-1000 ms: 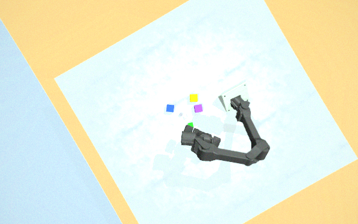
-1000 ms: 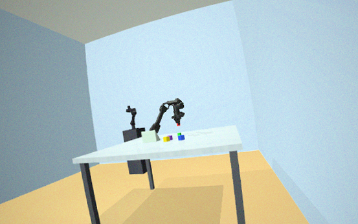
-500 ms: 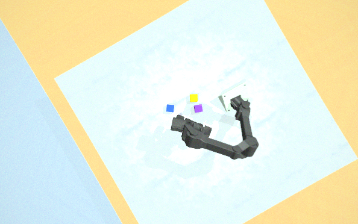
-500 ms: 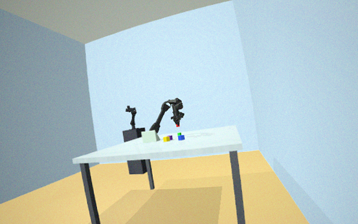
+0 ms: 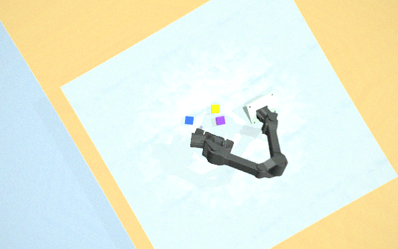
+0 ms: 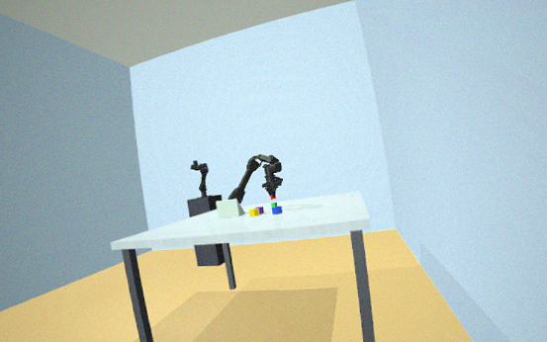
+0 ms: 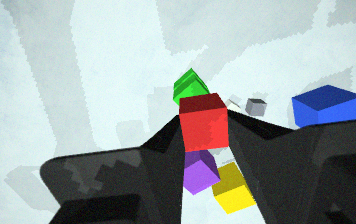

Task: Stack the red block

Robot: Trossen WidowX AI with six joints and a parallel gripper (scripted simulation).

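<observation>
Now: gripper tip 8 cm past the purple block, 7 cm to the left of it and 6 cm above it. Also, from my gripper tip: red block (1 cm above); blue block (7 cm ahead, 14 cm to the right, 7 cm below); yellow block (8 cm behind, 13 cm to the right, 6 cm below).
</observation>
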